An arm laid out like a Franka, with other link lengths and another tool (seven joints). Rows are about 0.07 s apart.
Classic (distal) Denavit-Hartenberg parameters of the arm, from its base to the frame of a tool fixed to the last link. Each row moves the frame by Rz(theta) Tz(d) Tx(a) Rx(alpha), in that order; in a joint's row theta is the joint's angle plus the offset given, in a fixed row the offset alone. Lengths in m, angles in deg.
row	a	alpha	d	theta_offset
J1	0	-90	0.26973	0
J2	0	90	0	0
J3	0.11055	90	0.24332	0
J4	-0.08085	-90	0	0
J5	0	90	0.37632	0
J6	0.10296	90	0	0
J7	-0.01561	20.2	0.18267	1
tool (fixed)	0	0	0.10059	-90
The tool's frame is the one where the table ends.
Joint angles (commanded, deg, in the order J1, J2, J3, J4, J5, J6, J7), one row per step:
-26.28, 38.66, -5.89, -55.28, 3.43, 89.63, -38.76
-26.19, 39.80, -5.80, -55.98, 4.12, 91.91, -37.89
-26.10, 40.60, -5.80, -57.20, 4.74, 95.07, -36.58
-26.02, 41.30, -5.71, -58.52, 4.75, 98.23, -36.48
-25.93, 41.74, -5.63, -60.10, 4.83, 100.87, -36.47
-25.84, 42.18, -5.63, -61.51, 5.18, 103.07, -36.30
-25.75, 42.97, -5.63, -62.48, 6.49, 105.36, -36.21
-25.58, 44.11, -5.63, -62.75, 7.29, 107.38, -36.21
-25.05, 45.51, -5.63, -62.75, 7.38, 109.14, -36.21
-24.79, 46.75, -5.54, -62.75, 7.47, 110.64, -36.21
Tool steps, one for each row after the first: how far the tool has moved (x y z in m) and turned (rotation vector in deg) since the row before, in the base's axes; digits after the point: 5 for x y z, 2 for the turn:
0.00815, 0.00124, -0.01645, 0.27, -0.68, -0.81
0.00968, -0.00126, -0.01556, -0.19, -1.21, -1.41
0.00717, -0.00308, -0.01532, -0.60, -0.97, -0.09
0.00421, -0.00109, -0.01471, -0.26, -0.57, -0.02
0.00304, 0.00017, -0.01374, 0.05, -0.44, -0.29
0.00622, 0.00312, -0.01396, 0.72, -1.05, -0.46
0.00615, 0.00182, -0.01322, 0.23, -0.85, -0.17
0.00555, 0.00390, -0.01500, -0.25, -0.28, 0.41
0.00369, 0.00241, -0.01339, -0.12, -0.23, 0.21

